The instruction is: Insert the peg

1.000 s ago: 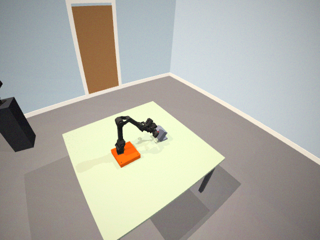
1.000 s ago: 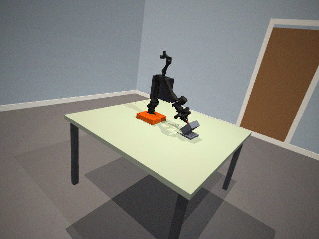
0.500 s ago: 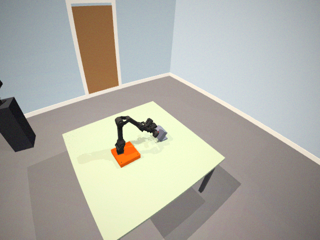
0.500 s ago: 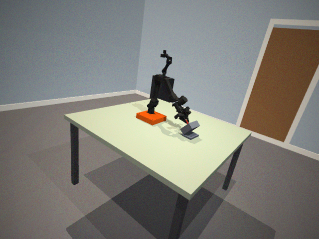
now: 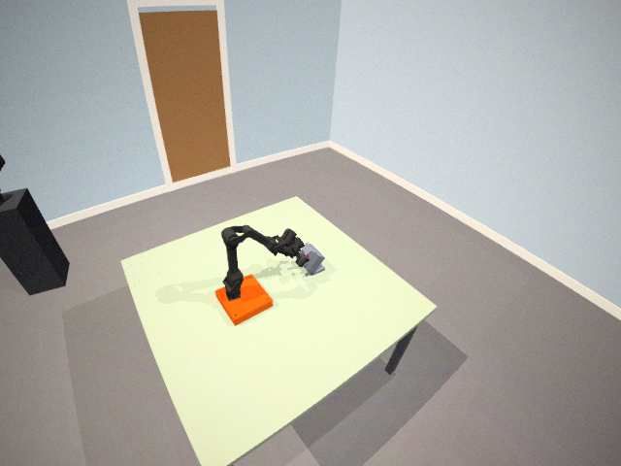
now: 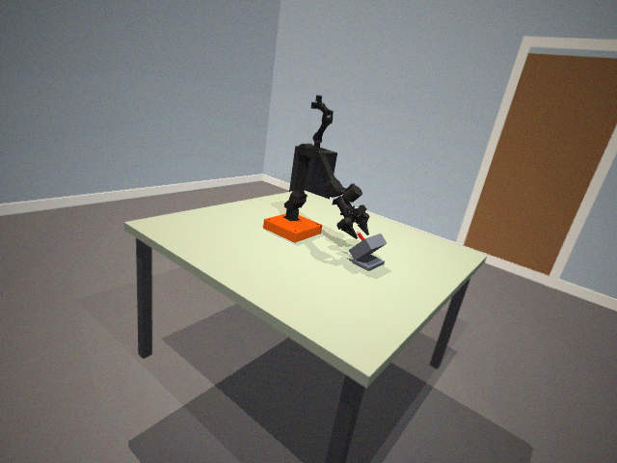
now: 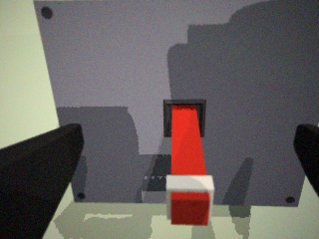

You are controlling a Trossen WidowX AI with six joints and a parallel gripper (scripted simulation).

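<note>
Now: the red square peg 10 mm behind my gripper tip. The rest, counted from my gripper tip: grey sloped panel: 40 mm ahead, 30 mm below.
</note>
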